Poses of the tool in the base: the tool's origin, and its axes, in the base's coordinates. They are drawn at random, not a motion.
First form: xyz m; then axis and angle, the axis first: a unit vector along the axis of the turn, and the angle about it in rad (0 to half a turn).
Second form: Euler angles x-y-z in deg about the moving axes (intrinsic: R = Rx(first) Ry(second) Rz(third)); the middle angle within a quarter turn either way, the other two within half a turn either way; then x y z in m. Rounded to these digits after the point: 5 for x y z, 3 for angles.
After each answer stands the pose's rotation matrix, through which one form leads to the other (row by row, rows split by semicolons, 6 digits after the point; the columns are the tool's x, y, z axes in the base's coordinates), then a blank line. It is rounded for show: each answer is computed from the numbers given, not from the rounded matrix.
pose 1, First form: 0.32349 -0.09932 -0.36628 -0.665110 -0.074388 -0.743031 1.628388
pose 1, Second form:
-53.927 26.640 -62.677 0.32349 -0.09932 -0.36628
0.410274 0.794123 0.448379; -0.689475 -0.051708 0.722461; 0.596908 -0.605553 0.526314

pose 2, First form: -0.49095 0.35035 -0.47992 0.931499 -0.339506 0.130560 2.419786
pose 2, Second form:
136.122 -0.654 39.787 -0.49095 0.35035 -0.47992
0.768376 -0.639897 -0.011422; -0.467364 -0.548830 -0.693078; 0.437229 0.537883 -0.720772

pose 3, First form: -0.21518 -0.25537 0.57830 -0.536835 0.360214 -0.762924 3.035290
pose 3, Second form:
71.276 58.764 144.013 -0.21518 -0.25537 0.57830
-0.419598 -0.304712 0.855037; -0.466608 -0.735579 -0.491121; 0.778598 -0.605041 0.166466

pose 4, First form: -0.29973 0.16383 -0.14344 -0.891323 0.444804 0.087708 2.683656
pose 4, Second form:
-152.056 2.771 52.352 -0.29973 0.16383 -0.14344
0.610091 -0.790855 0.048350; -0.713303 -0.521651 0.468058; -0.344945 -0.320046 -0.882374

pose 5, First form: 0.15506 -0.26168 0.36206 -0.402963 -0.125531 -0.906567 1.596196
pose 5, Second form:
-32.441 14.424 -81.622 0.15506 -0.26168 0.36206
0.141106 0.958143 0.249100; -0.854405 -0.009239 0.519525; 0.500081 -0.286140 0.817339

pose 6, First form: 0.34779 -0.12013 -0.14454 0.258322 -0.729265 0.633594 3.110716
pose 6, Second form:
101.927 17.743 155.416 0.34779 -0.12013 -0.14454
-0.866095 -0.396241 0.304751; -0.357121 0.063879 -0.931871; 0.349779 -0.915922 -0.196831

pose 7, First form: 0.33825 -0.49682 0.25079 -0.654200 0.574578 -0.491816 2.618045
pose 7, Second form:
154.224 62.580 98.419 0.33825 -0.49682 0.25079
-0.067423 -0.455541 0.887658; -0.947314 -0.249993 -0.200250; 0.313131 -0.854392 -0.414685

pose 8, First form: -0.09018 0.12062 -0.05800 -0.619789 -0.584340 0.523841 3.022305
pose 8, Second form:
129.751 -45.772 -109.023 -0.09018 0.12062 -0.05800
-0.227347 0.659421 -0.716573; 0.784100 -0.312414 -0.536269; -0.577495 -0.683785 -0.446025

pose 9, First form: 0.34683 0.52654 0.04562 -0.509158 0.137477 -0.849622 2.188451
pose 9, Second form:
-22.356 52.674 -106.257 0.34683 0.52654 0.04562
-0.169749 0.582110 0.795194; -0.803180 -0.549279 0.230638; 0.571040 -0.599533 0.560779

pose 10, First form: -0.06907 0.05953 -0.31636 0.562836 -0.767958 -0.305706 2.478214
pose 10, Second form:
-173.279 -51.309 110.756 -0.06907 0.05953 -0.31636
-0.221532 -0.584551 -0.780528; -0.961047 0.266524 0.073163; 0.165262 0.766332 -0.620824

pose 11, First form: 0.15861 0.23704 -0.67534 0.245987 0.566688 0.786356 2.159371
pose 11, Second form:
-50.232 50.548 136.519 0.15861 0.23704 -0.67534
-0.461073 -0.437250 0.772156; 0.870826 -0.055754 0.488419; -0.170510 0.897610 0.406475

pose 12, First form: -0.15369 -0.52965 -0.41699 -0.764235 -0.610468 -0.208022 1.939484
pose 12, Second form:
-108.802 -20.682 -62.351 -0.15369 -0.52965 -0.41699
0.434153 0.828722 -0.353173; 0.440636 0.146587 0.885637; 0.785717 -0.540122 -0.301523

